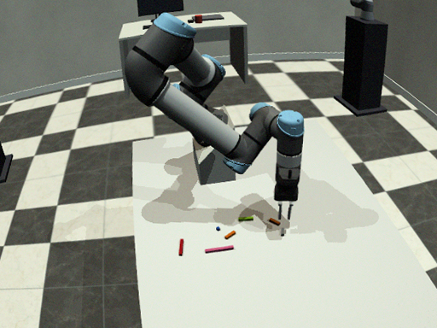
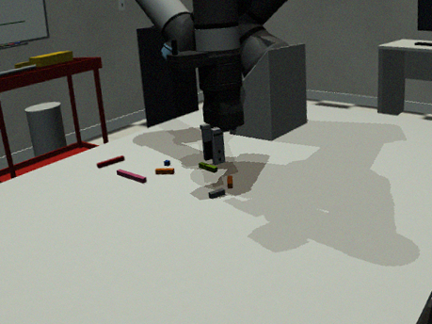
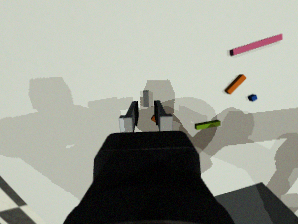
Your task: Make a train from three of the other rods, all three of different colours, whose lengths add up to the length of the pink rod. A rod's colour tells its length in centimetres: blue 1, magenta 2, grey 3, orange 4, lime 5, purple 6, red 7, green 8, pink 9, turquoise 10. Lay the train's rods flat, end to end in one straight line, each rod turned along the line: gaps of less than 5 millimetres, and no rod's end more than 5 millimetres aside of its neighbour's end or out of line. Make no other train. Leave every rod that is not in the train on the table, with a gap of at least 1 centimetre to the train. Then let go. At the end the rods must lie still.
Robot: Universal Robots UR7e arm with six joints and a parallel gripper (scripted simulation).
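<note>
My gripper is now 80 mm above the grey rod. From my hand the other things lie so: pink rod (220 mm to the right, 80 mm below); lime rod (110 mm behind, 90 mm to the right, 80 mm below); blue rod (190 mm to the right, 90 mm behind, 80 mm below).
</note>
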